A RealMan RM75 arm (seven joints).
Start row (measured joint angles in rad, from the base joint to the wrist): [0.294 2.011 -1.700 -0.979 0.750 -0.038 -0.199]
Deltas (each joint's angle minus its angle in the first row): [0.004 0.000 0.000 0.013 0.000 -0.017 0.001]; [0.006 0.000 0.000 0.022 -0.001 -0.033 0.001]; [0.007 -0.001 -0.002 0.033 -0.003 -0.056 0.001]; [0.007 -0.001 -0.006 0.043 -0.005 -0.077 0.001]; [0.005 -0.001 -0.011 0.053 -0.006 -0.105 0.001]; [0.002 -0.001 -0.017 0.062 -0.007 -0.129 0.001]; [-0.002 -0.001 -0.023 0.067 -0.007 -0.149 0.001]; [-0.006 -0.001 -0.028 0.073 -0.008 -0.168 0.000]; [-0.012 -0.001 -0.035 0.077 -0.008 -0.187 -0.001]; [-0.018 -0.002 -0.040 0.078 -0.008 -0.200 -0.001]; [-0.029 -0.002 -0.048 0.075 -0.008 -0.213 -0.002]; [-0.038 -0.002 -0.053 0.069 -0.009 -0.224 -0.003]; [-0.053 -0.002 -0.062 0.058 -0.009 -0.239 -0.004]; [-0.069 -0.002 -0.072 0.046 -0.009 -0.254 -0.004]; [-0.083 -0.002 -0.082 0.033 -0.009 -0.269 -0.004]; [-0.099 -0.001 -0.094 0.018 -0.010 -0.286 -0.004]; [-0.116 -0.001 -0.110 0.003 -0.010 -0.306 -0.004]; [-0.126 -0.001 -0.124 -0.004 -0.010 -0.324 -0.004]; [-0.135 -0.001 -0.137 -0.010 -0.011 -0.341 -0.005]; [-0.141 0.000 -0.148 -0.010 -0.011 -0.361 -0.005]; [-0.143 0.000 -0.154 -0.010 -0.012 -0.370 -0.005]
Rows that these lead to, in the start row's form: [0.298 2.011 -1.700 -0.966 0.750 -0.055 -0.198]; [0.300 2.011 -1.700 -0.957 0.749 -0.071 -0.198]; [0.301 2.010 -1.702 -0.946 0.747 -0.094 -0.198]; [0.301 2.010 -1.706 -0.936 0.745 -0.115 -0.198]; [0.299 2.010 -1.711 -0.926 0.744 -0.143 -0.198]; [0.296 2.010 -1.717 -0.917 0.743 -0.167 -0.198]; [0.292 2.010 -1.723 -0.912 0.743 -0.187 -0.198]; [0.288 2.010 -1.728 -0.906 0.742 -0.206 -0.199]; [0.282 2.010 -1.735 -0.902 0.742 -0.225 -0.200]; [0.276 2.009 -1.740 -0.901 0.742 -0.238 -0.200]; [0.265 2.009 -1.748 -0.904 0.742 -0.251 -0.201]; [0.256 2.009 -1.753 -0.910 0.741 -0.262 -0.202]; [0.241 2.009 -1.762 -0.921 0.741 -0.277 -0.203]; [0.225 2.009 -1.772 -0.933 0.741 -0.292 -0.203]; [0.211 2.009 -1.782 -0.946 0.741 -0.307 -0.203]; [0.195 2.010 -1.794 -0.961 0.740 -0.324 -0.203]; [0.178 2.010 -1.810 -0.976 0.740 -0.344 -0.203]; [0.168 2.010 -1.824 -0.983 0.740 -0.362 -0.203]; [0.159 2.010 -1.837 -0.989 0.739 -0.379 -0.204]; [0.153 2.011 -1.848 -0.989 0.739 -0.399 -0.204]; [0.151 2.011 -1.854 -0.989 0.738 -0.408 -0.204]
